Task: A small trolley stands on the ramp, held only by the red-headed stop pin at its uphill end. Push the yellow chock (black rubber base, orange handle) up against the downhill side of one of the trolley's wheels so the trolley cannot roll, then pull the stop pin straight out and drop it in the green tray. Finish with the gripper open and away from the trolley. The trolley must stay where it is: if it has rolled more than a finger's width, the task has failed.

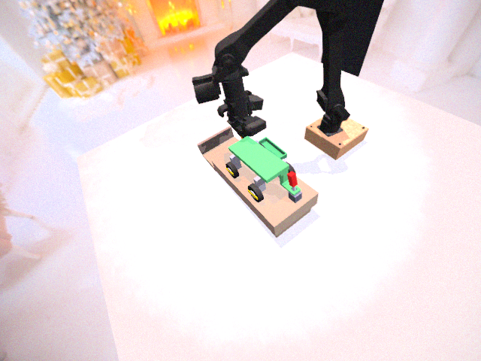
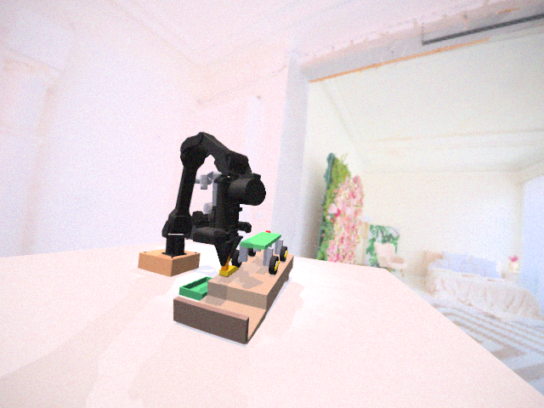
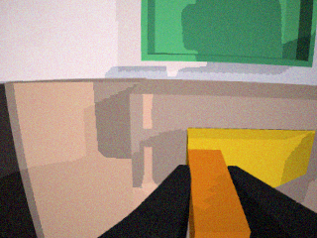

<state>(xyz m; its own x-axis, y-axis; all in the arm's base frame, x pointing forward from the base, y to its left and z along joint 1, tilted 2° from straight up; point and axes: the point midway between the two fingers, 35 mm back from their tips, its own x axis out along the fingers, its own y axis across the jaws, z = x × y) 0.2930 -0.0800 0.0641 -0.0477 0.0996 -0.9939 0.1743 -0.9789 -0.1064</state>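
My gripper tip is now 26 cm to the right of the red-headed stop pin, 4 cm below it and 1 cm past it. Round my gripper tip: end wall (12 cm to the right, 7 cm ahead, 6 cm below); trolley (15 cm to the left, 3 cm ahead, 2 cm above); yellow chock (2 cm to the left).
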